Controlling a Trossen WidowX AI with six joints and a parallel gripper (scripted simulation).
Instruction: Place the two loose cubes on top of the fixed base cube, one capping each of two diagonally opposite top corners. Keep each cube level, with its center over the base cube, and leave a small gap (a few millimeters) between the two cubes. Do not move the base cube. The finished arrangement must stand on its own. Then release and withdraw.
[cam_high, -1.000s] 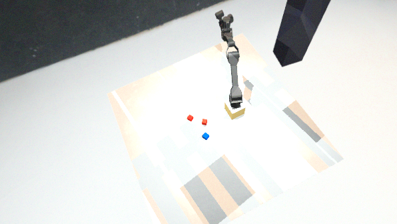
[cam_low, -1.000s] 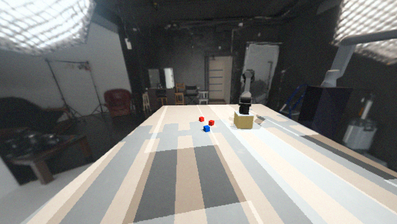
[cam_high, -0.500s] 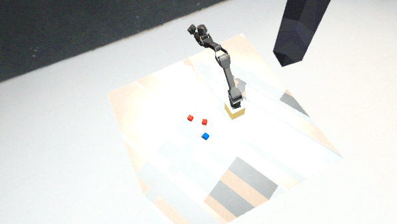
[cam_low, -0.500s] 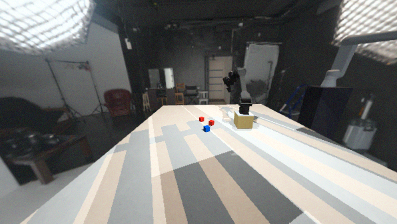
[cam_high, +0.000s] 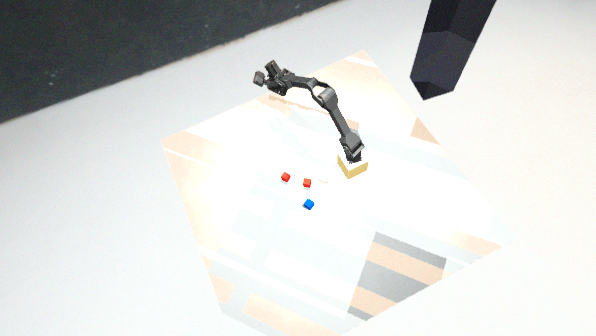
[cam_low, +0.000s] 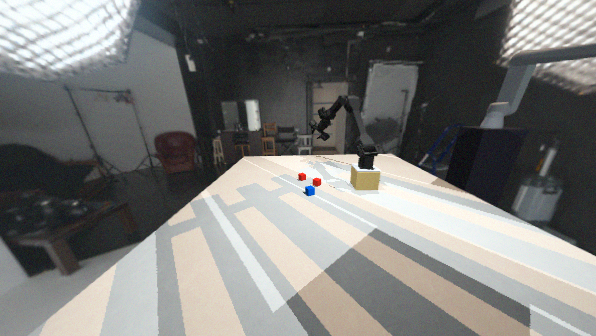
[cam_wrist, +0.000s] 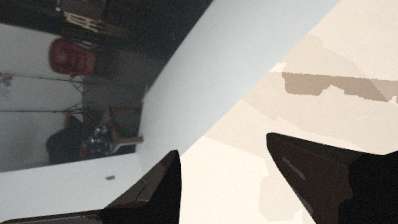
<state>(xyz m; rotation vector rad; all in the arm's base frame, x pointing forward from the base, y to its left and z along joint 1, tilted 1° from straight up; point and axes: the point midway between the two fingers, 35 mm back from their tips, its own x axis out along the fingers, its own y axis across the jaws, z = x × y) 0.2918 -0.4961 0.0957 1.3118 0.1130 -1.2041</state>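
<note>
Now: the blue cube 30 mm behind my gripper tip, 650 mm to the left of it and 170 mm below it.
</note>
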